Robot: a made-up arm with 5 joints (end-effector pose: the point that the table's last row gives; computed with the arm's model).
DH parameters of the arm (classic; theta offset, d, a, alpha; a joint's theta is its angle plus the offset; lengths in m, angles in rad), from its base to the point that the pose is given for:
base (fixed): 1.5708 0.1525 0 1.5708
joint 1: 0 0.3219 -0.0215 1.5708
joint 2: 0 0.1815 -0.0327 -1.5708
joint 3: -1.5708 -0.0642 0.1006 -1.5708
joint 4: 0 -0.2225 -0.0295 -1.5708
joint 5: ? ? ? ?
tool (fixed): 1.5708 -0.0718 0 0
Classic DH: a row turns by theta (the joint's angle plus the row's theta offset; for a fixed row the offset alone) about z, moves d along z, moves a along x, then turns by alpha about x.
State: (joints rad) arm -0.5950 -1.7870 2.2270 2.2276 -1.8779
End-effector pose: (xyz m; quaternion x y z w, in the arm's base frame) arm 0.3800 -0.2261 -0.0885 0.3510 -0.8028 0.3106 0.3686
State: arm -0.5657 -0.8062 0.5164 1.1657 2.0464
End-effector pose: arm 0.5696 -0.2357 0.1100 -0.6668 0.1223 0.7158 0.1676
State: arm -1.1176 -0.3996 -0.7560 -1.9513 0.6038
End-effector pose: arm 0.4693 -0.3329 0.5723 -0.3739 -0.6669 0.5918 0.2554
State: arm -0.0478 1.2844 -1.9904 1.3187 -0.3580
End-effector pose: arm 0.4101 0.2189 0.2646 -0.3216 0.5157 -0.7893 0.0874
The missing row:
joint 5: 1.5708 0.1739 0.1655 -1.5708
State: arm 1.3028 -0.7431 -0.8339 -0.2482 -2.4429
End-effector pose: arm 0.2816 0.1632 -0.2177 0.8889 -0.0086 0.4523 0.0722
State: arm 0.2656 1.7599 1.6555 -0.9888 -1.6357
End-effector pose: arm 0.6220 0.0505 -0.1387 -0.1859 0.9766 0.0823 0.0708
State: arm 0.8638 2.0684 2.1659 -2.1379 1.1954
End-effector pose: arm 0.7563 0.1261 -0.1392 0.0433 -0.2090 0.7969 0.5652
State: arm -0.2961 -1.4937 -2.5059 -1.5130 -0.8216
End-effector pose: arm 0.3000 0.1068 0.3431 0.4205 0.1958 -0.8689 0.1728
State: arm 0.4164 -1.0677 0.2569 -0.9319 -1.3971
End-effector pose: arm 0.4061 0.1049 -0.3957 0.8242 -0.0980 0.5072 0.2320
